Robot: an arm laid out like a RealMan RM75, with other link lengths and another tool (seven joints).
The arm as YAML. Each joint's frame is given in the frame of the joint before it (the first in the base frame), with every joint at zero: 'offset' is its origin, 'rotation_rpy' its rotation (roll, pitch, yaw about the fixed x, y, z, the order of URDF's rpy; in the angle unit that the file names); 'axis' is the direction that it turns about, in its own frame. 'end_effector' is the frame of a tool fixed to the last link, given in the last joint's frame.
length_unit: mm
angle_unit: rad
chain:
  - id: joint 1
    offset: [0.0, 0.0, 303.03]
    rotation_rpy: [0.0, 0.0, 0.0]
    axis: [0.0, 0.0, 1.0]
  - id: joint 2
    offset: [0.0, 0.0, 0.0]
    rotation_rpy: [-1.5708, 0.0, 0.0]
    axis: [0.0, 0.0, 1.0]
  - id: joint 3
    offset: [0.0, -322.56, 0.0]
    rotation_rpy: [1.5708, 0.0, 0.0]
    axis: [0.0, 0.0, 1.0]
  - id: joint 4
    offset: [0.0, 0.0, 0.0]
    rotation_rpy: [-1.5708, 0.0, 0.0]
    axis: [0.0, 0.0, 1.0]
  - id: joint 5
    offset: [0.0, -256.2, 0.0]
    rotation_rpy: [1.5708, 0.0, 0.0]
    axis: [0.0, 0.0, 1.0]
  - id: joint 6
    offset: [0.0, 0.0, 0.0]
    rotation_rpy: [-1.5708, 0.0, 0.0]
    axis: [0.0, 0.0, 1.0]
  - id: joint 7
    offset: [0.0, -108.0, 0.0]
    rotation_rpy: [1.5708, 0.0, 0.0]
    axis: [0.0, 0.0, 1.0]
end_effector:
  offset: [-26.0, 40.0, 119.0]
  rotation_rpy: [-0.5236, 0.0, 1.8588]
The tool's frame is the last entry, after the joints.
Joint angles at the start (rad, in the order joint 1, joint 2, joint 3, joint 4, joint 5, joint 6, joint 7): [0.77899 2.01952 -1.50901 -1.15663 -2.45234 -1.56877 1.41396]
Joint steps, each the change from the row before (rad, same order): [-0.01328 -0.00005 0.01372 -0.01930 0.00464 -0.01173 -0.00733]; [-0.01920 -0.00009 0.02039 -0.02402 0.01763 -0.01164 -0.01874]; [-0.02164 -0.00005 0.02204 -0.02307 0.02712 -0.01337 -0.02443]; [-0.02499 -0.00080 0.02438 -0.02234 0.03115 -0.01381 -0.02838]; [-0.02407 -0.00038 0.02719 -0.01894 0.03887 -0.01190 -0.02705]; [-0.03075 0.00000 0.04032 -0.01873 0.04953 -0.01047 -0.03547]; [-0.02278 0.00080 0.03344 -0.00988 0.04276 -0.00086 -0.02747]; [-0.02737 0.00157 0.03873 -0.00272 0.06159 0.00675 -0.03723]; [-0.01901 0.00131 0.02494 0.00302 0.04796 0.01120 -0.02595]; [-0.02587 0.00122 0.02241 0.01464 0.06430 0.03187 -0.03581]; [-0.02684 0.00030 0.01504 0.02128 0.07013 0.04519 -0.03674]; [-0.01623 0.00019 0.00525 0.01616 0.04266 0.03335 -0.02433]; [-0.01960 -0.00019 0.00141 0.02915 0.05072 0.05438 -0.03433]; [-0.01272 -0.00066 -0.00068 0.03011 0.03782 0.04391 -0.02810]
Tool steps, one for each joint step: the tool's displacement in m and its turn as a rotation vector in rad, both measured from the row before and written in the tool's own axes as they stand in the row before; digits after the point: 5 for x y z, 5 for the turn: [0.00213 0.00069 -0.00353 -0.01216 -0.00452 -0.00031]; [0.00276 0.00202 -0.00403 -0.02824 -0.00551 -0.00638]; [0.00403 0.00279 -0.00383 -0.03744 -0.00250 -0.00758]; [0.00483 0.00217 -0.00461 -0.04084 -0.00371 -0.00791]; [0.00411 0.00370 -0.00414 -0.04888 -0.00831 -0.00700]; [0.00376 0.00397 -0.00614 -0.06300 -0.02058 -0.00922]; [0.00093 0.00367 -0.00432 -0.05290 -0.02510 -0.00994]; [0.00016 0.00466 -0.00397 -0.07171 -0.03553 -0.01480]; [-0.00103 0.00333 -0.00202 -0.05277 -0.03094 -0.01150]; [-0.00272 0.00139 -0.00128 -0.06418 -0.04918 -0.01586]; [-0.00449 0.00007 -0.00087 -0.06209 -0.06028 -0.01715]; [-0.00336 -0.00118 -0.00042 -0.03377 -0.04023 -0.01160]; [-0.00533 -0.00508 -0.00088 -0.03264 -0.05790 -0.01456]; [-0.00402 -0.00587 -0.00114 -0.01970 -0.04596 -0.00714]
